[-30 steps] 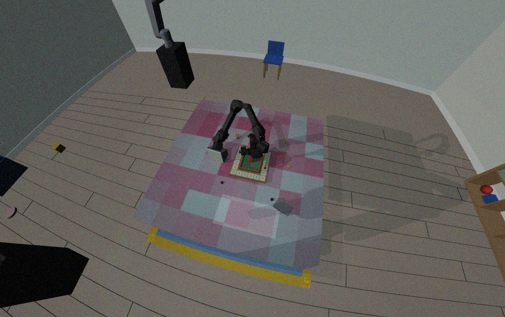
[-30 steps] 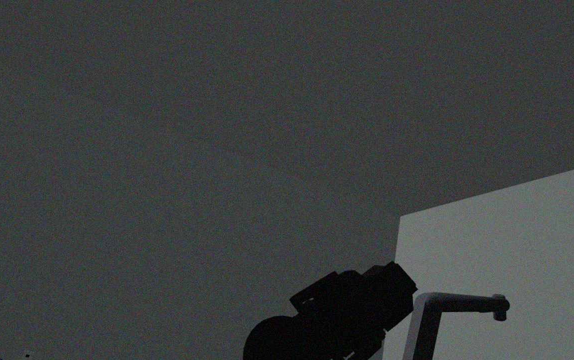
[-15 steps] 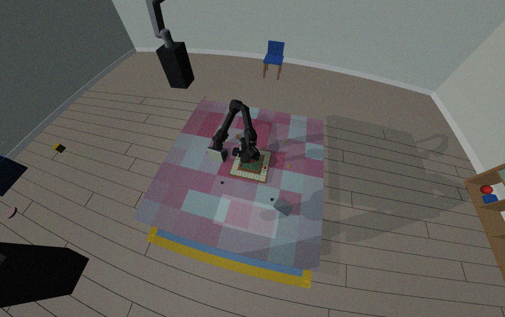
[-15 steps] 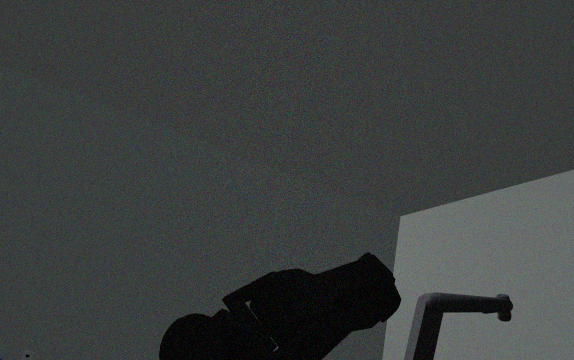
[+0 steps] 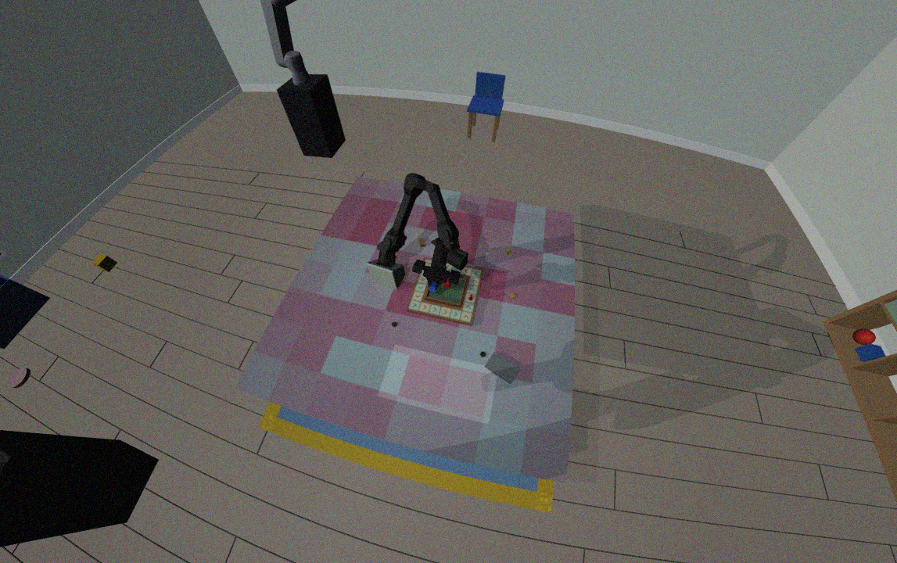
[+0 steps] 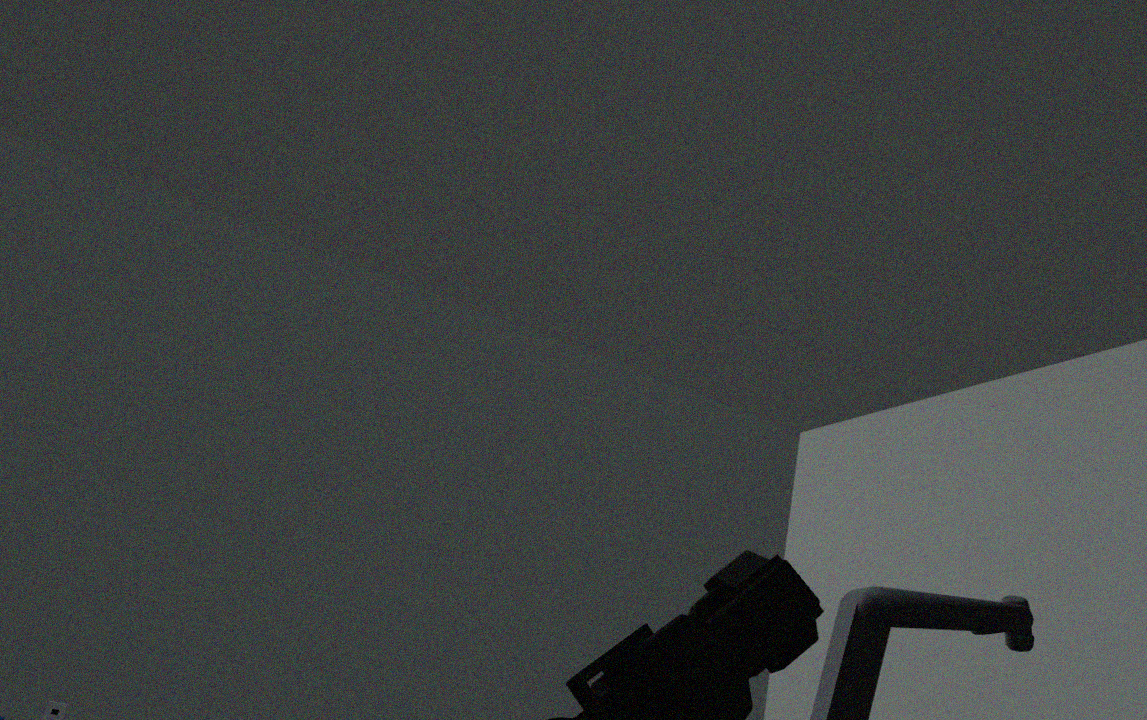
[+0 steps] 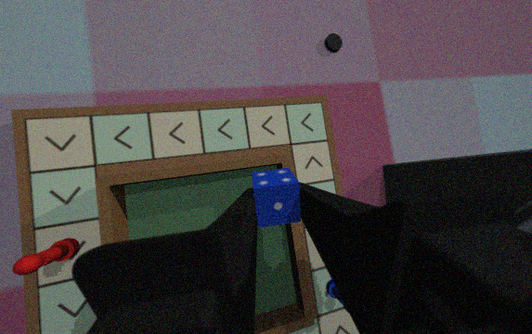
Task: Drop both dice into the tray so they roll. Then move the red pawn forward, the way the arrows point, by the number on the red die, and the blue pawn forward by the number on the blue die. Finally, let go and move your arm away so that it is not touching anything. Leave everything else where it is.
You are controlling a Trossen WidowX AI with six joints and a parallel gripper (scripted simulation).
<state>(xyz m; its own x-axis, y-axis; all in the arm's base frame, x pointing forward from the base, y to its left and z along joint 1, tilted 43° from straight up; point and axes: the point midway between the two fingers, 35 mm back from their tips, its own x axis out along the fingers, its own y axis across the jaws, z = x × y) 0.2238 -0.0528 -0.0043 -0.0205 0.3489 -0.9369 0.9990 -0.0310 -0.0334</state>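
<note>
Now: the red pawn 160 mm ahead of my gripper tip, 50 mm below it and 20 mm to the left of it. From my gripper tip the other things lie so: blue pawn (120 mm to the left, 60 mm behind, 50 mm below); then blue die (right at my gripper tip); then green tray (70 mm below, 50 mm to the left, 50 mm ahead).
</note>
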